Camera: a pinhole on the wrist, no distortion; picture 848 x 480 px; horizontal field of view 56.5 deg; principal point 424.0 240.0 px. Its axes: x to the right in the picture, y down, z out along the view. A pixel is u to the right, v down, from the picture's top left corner.
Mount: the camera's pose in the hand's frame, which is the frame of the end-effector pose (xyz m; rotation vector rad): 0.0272 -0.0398 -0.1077 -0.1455 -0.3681 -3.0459
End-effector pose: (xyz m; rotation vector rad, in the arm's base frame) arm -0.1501 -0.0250 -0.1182 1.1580 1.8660 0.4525
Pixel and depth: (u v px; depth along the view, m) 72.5 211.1 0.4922
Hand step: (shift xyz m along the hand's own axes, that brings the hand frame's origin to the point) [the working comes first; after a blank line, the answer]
In the camera's frame: -0.2192 -0.0180 0.4922

0.2855 0.1089 0.3415
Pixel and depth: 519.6 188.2 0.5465
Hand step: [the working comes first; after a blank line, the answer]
In the camera's frame: 0.0662 -0.0359 0.5465

0.0052 0.1227 0.4190
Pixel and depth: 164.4 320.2 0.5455
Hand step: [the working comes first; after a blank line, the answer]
In the camera's frame: -0.1795 0.0554 0.5455

0.2565 0.0482 0.4143
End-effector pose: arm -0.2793 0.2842 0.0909 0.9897 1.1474 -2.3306
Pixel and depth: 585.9 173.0 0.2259
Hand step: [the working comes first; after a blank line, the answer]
In the camera's frame: 0.0463 -0.0192 0.2259

-0.0011 0.0305 0.1110
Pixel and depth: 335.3 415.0 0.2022
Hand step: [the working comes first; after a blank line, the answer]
In the camera's frame: -0.0227 0.0448 0.2022

0.0707 -0.0333 0.0960
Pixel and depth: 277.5 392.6 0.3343
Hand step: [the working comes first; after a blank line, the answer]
In the camera's frame: -0.0621 0.0646 0.3343

0.1226 -0.0184 0.2243
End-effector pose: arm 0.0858 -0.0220 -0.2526 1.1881 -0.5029 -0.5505
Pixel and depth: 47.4 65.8 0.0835
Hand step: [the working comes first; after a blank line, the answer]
In the camera's frame: -0.0399 -0.0184 0.0835

0.0724 0.0005 -0.0354
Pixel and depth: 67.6 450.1 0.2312
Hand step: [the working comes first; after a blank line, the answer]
In the camera's frame: -0.1044 0.0616 0.2312

0.1556 -0.0377 0.1196
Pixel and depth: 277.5 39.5 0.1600
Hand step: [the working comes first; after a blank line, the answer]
In the camera's frame: -0.0297 -0.0407 0.1600

0.0671 0.0398 0.0344
